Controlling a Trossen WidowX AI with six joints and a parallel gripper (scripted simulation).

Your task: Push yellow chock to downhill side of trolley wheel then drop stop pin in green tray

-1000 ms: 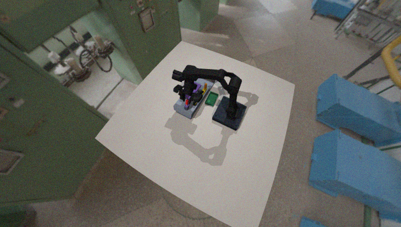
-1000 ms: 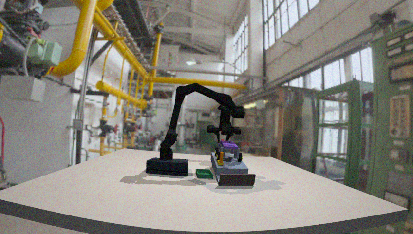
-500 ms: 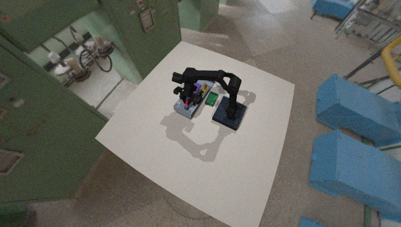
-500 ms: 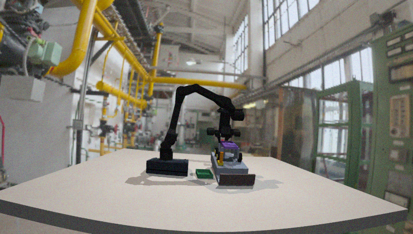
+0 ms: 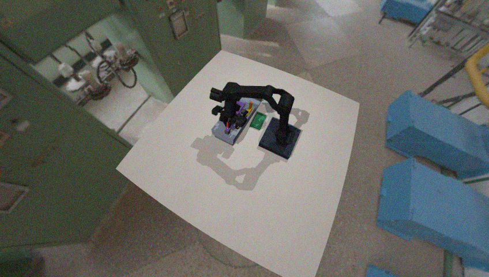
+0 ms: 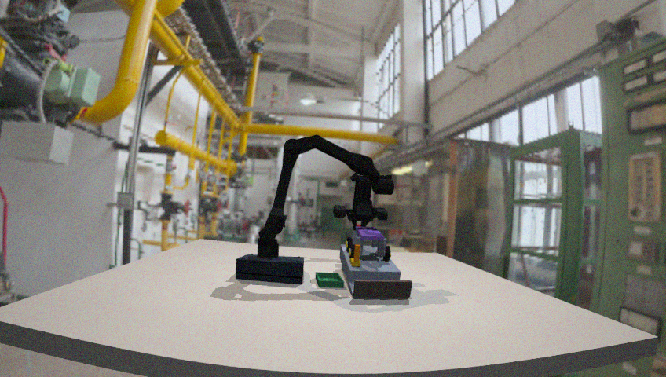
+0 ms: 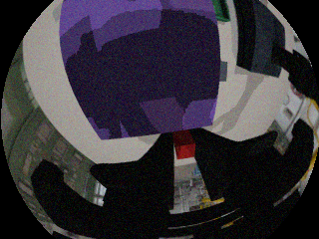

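Right now my gripper tip is 18 cm to the left of the tray, 14 cm above it and 13 cm past it. Round my gripper tip: trolley (10 cm to the right, 2 cm below, 1 cm ahead); then yellow chock (19 cm to the right, 6 cm behind, 5 cm below); then stop pin (right at my gripper tip).
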